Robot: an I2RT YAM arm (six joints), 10 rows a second.
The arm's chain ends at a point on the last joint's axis. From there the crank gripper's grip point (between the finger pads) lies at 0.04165 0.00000 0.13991 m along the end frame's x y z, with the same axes.
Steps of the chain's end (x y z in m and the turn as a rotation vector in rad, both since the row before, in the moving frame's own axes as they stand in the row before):
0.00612 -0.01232 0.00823 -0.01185 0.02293 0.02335
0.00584 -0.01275 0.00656 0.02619 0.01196 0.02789
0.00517 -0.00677 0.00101 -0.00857 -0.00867 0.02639
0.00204 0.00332 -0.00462 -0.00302 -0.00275 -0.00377
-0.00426 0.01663 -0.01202 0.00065 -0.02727 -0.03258
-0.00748 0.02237 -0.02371 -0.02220 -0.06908 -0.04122
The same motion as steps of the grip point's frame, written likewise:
0.00929 -0.00966 0.00722 -0.01185 0.02293 0.02335
0.00754 -0.01522 0.00602 0.02619 0.01196 0.02789
0.00393 -0.00449 0.00136 -0.00857 -0.00867 0.02639
0.00166 0.00359 -0.00451 -0.00302 -0.00275 -0.00377
-0.00811 0.01524 -0.01094 0.00065 -0.02727 -0.03258
-0.01720 0.02399 -0.02119 -0.02220 -0.06908 -0.04122

